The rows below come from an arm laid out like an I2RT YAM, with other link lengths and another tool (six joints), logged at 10 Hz.
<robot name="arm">
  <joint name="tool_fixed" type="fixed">
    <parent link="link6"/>
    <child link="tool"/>
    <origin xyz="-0.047 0.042 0.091" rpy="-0.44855 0 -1.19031"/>
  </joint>
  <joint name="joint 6" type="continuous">
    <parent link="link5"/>
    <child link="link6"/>
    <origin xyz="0.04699 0 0.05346" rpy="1.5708 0 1.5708"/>
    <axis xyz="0 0 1"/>
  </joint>
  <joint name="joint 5" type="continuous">
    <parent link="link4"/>
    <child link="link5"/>
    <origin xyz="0.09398 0.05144 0.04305" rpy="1.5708 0 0"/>
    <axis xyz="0 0 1"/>
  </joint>
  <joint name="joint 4" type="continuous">
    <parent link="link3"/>
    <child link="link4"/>
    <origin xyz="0.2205 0.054 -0.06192" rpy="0 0 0"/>
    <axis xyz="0 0 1"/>
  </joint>
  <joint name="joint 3" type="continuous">
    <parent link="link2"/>
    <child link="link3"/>
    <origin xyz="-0.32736 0 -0.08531" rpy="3.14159 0 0"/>
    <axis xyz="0 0 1"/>
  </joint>
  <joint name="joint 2" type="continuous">
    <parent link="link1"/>
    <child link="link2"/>
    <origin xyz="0.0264 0.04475 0.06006" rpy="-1.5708 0 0"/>
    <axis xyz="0 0 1"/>
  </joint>
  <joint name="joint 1" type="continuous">
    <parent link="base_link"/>
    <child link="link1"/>
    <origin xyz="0 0 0.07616" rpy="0 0 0"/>
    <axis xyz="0 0 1"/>
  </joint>
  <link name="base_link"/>
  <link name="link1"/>
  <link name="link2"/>
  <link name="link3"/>
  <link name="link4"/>
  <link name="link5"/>
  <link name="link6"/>
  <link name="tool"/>
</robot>
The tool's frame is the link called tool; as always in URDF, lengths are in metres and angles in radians. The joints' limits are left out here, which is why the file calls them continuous.
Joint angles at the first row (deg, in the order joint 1, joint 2, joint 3, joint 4, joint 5, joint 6):
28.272 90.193 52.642 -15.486 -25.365 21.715
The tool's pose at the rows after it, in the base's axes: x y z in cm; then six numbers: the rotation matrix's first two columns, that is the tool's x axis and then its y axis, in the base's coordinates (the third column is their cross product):
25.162 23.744 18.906 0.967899 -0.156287 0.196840 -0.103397 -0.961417 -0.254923
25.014 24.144 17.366 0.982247 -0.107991 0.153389 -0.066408 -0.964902 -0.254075
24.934 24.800 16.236 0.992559 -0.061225 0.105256 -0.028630 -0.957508 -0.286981
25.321 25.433 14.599 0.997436 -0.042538 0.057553 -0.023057 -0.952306 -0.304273
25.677 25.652 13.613 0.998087 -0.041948 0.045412 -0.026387 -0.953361 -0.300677
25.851 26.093 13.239 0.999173 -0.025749 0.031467 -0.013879 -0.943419 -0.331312
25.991 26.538 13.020 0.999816 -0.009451 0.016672 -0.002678 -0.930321 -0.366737
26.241 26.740 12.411 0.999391 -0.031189 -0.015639 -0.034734 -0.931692 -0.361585
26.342 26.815 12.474 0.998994 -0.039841 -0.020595 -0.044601 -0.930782 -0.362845
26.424 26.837 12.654 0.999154 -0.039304 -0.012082 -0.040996 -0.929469 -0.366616
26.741 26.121 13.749 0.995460 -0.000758 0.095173 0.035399 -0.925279 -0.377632
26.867 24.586 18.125 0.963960 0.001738 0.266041 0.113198 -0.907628 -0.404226
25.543 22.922 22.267 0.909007 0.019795 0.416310 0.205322 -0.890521 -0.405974
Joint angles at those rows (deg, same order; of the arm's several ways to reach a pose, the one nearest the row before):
28.249 92.596 52.643 -15.290 -25.344 19.441
28.316 96.225 52.642 -14.611 -28.009 17.650
28.317 99.963 52.641 -12.752 -32.184 16.514
28.317 104.334 52.641 -10.173 -34.719 16.601
28.316 106.411 52.642 -8.774 -34.872 16.667
28.316 108.202 52.642 -6.721 -37.102 16.710
28.315 109.842 52.643 -4.601 -39.594 16.972
28.315 111.219 52.599 -3.794 -39.572 18.785
28.316 111.218 52.599 -3.553 -39.528 19.485
28.293 110.957 52.664 -3.398 -39.507 19.397
27.420 108.378 52.861 -3.551 -39.047 14.437
25.474 99.678 52.859 -4.928 -38.654 10.130
24.185 90.520 52.860 -8.075 -38.938 5.301

